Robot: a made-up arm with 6 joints. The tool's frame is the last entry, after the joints.
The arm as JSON. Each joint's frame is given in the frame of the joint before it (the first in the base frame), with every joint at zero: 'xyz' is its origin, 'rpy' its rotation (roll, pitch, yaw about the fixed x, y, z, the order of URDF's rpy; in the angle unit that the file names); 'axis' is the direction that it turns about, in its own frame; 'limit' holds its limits. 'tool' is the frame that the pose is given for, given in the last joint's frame.
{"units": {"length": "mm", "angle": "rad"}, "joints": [
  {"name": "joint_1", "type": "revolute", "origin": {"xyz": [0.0, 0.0, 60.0], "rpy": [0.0, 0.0, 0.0]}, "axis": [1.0, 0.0, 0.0], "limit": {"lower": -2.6, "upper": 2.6}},
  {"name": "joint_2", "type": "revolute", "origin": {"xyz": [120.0, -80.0, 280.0], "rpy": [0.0, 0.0, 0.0]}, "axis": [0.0, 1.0, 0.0], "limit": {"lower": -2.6, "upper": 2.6}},
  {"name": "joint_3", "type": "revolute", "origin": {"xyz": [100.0, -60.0, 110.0], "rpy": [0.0, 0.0, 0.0]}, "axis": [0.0, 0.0, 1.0], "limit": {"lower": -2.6, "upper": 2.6}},
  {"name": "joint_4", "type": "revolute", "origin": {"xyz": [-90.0, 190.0, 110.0], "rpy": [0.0, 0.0, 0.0]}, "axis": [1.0, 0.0, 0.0], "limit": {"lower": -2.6, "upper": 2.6}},
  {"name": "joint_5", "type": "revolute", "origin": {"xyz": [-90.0, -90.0, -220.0], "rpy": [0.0, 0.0, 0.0]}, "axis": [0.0, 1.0, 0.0], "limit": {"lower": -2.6, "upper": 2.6}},
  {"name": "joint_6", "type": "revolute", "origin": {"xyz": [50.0, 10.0, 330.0], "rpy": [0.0, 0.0, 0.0]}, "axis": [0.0, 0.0, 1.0], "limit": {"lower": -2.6, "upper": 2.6}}
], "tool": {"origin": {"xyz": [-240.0, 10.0, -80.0], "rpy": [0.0, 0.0, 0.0]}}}
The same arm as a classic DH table. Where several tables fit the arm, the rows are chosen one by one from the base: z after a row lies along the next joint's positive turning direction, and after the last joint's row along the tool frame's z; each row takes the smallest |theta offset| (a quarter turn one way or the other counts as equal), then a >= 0, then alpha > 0; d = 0 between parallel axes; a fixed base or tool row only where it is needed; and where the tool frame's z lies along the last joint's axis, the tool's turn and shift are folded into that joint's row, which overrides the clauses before.
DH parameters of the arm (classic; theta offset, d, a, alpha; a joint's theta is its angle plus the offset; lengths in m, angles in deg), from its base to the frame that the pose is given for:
base (fixed): 90 0.06 0 90
joint_1: 90 0.12 0.28 90
joint_2: 90 -0.14 0.1 90
joint_3: 90 0.22 0.19 90
joint_4: -90 -0.18 0.22 -90
joint_5: -90 -0.08 0.05 90
joint_6: -2.39 0 -0.2402 0
tool (fixed): 2.39 0.25 0 0
Joint limits (deg, base to tool): -148.97..148.97 -148.97..148.97 -148.97..148.97 -148.97..148.97 -148.97..148.97 -148.97..148.97

